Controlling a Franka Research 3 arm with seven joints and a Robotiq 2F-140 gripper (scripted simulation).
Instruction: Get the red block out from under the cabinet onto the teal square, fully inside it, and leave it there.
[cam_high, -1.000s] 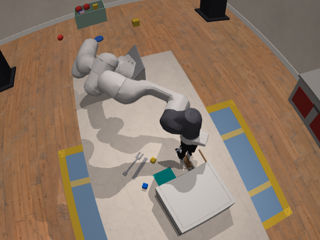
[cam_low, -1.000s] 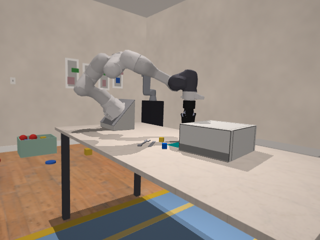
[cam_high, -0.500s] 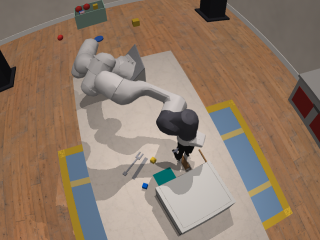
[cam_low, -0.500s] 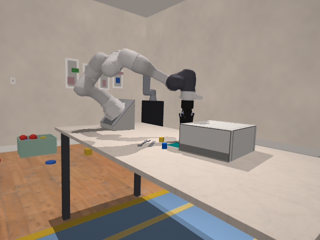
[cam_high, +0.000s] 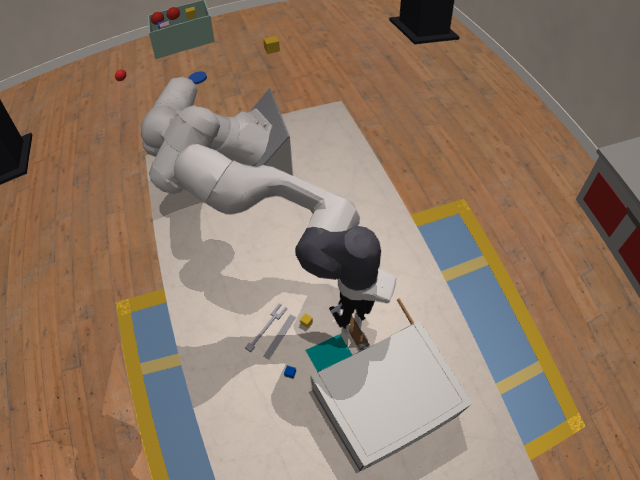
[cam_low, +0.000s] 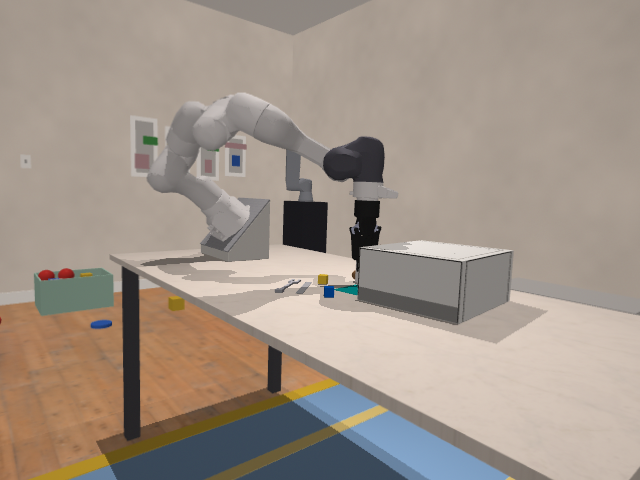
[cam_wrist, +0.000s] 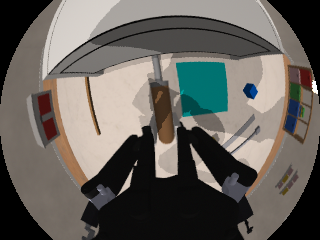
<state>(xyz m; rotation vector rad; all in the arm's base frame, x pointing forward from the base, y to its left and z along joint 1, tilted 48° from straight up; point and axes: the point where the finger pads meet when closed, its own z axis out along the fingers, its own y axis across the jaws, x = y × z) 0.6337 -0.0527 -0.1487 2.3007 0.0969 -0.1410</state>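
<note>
My hand is 11 cm to the left of the yellow cube, 6 cm past it and 2 cm above it. From my hand the other things lie so: long hooked tool 16 cm ahead, 2 cm to the right, 2 cm below; thin wooden stick 16 cm to the left, 5 cm ahead, 3 cm below; teal square 8 cm to the right, 6 cm ahead, 4 cm below.
</note>
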